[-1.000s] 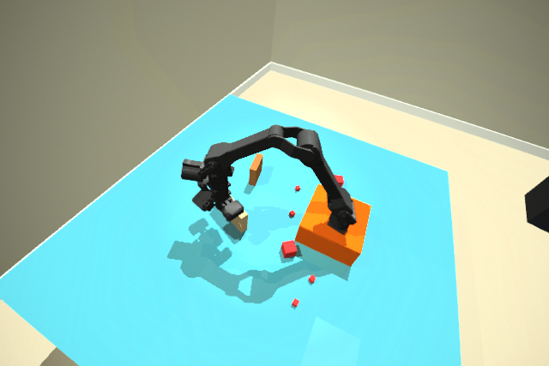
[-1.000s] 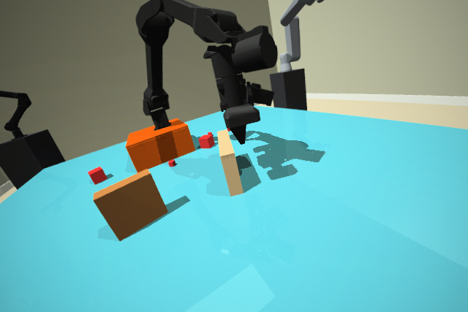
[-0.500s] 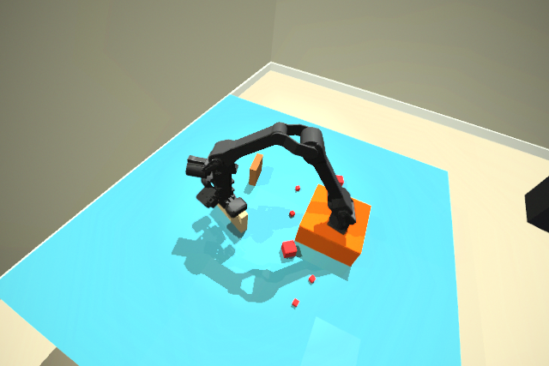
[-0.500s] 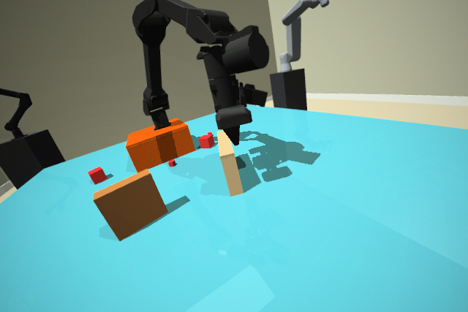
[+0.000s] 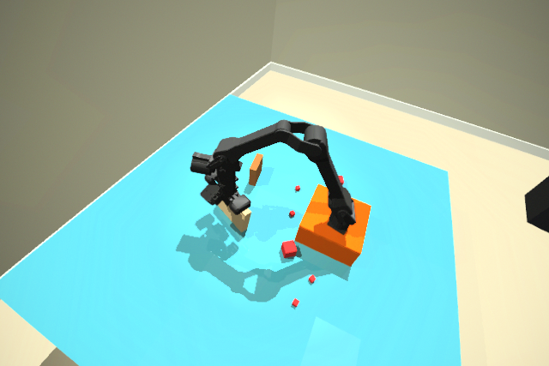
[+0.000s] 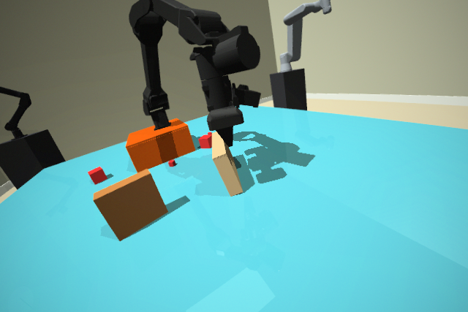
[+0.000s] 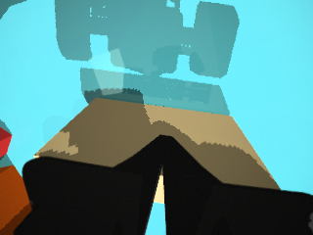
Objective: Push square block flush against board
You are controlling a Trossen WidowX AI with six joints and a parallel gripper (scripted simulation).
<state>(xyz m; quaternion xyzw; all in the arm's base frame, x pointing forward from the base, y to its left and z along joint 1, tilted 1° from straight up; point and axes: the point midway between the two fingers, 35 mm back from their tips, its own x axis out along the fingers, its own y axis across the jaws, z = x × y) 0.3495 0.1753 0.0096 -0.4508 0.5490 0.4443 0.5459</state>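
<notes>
The tan board is 10 mm behind my gripper tip, 20 mm to the right of it and 30 mm below it. Round my gripper tip: square block: 50 mm ahead, 220 mm to the right, 30 mm below.
</notes>
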